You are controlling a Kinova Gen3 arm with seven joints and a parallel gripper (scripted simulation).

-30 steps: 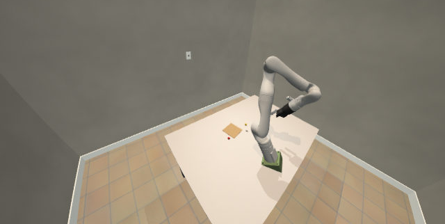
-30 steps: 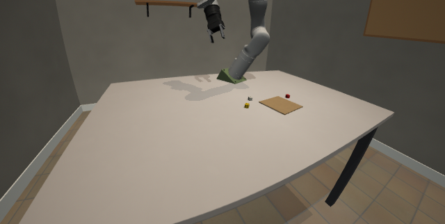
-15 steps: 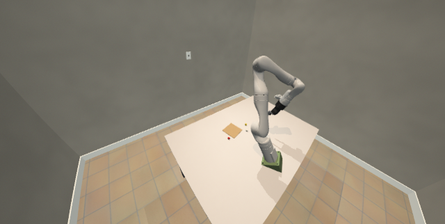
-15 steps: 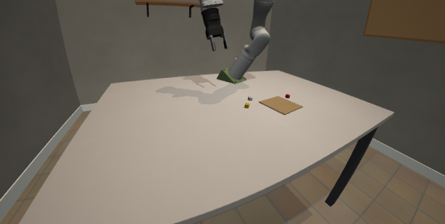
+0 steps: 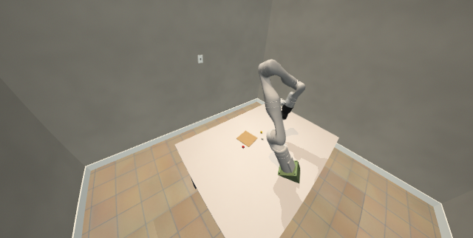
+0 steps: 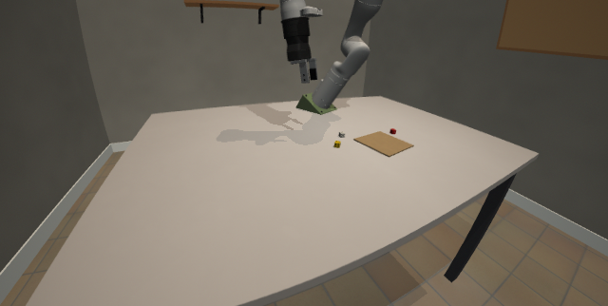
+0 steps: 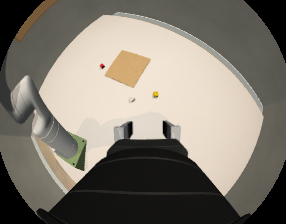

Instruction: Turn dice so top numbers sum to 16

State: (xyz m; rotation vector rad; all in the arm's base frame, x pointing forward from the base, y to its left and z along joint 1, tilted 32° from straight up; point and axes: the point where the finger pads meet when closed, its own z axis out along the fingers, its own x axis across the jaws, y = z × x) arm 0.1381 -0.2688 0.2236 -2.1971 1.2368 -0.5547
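The yellow die lies 10 cm ahead of my hand, 4 cm to the left of it and 19 cm below it. Also, from my hand: white die (5 cm ahead, 11 cm to the left, 19 cm below); tan mat (15 cm ahead, 20 cm to the left, 19 cm below); red die (10 cm ahead, 30 cm to the left, 19 cm below).
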